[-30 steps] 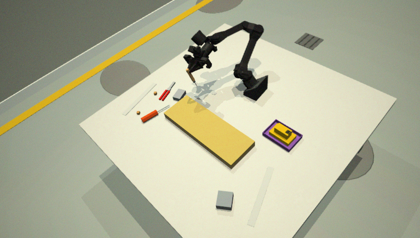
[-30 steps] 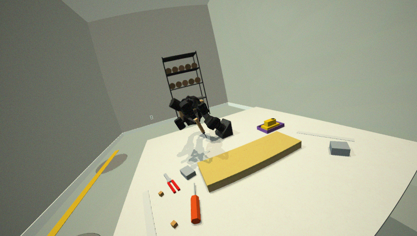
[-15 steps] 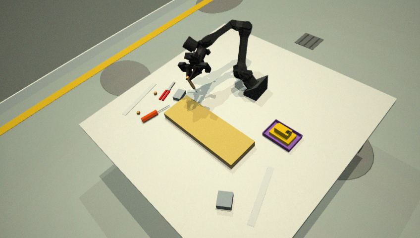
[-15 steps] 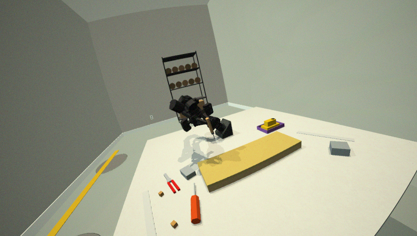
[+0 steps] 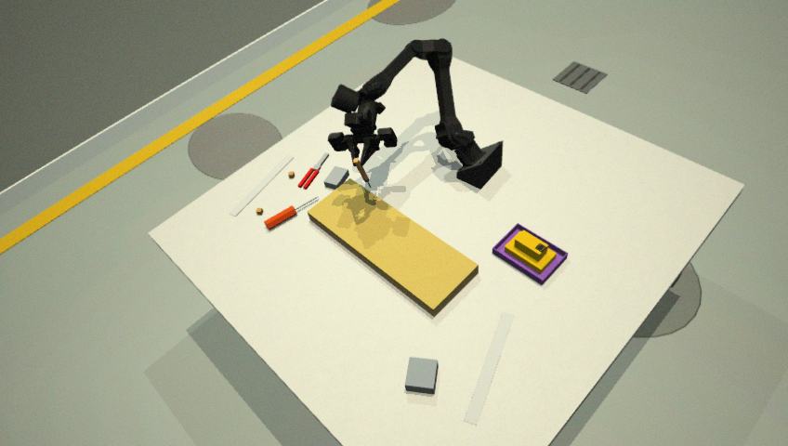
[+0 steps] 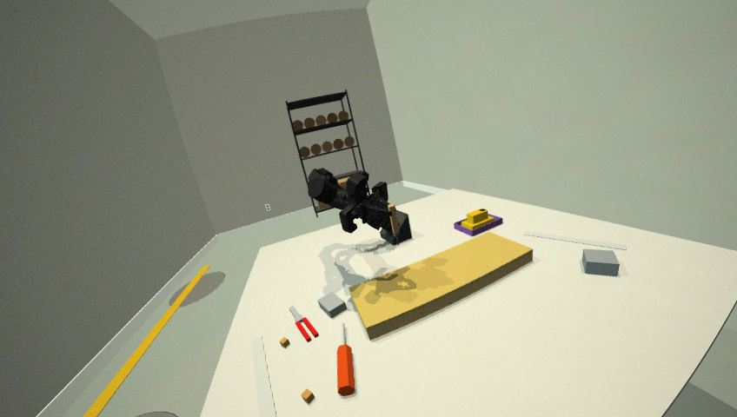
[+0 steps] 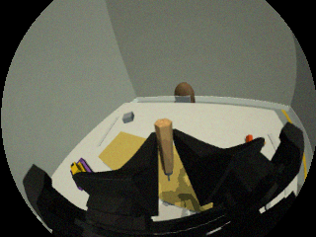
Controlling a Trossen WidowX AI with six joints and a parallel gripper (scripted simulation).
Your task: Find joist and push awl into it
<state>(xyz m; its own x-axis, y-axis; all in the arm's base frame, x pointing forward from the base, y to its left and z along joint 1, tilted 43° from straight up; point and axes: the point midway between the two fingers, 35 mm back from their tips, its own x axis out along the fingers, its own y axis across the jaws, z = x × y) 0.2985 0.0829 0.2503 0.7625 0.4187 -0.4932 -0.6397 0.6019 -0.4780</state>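
Right now my gripper tip is 50 mm above the awl and 10 mm past it. Also, from my gripper tip: grey block (470 mm to the left, 220 mm below, 220 mm ahead); purple tray (410 mm to the left, 230 mm below, 230 mm behind); yellow stud finder (430 mm to the left, 230 mm behind, 190 mm below).
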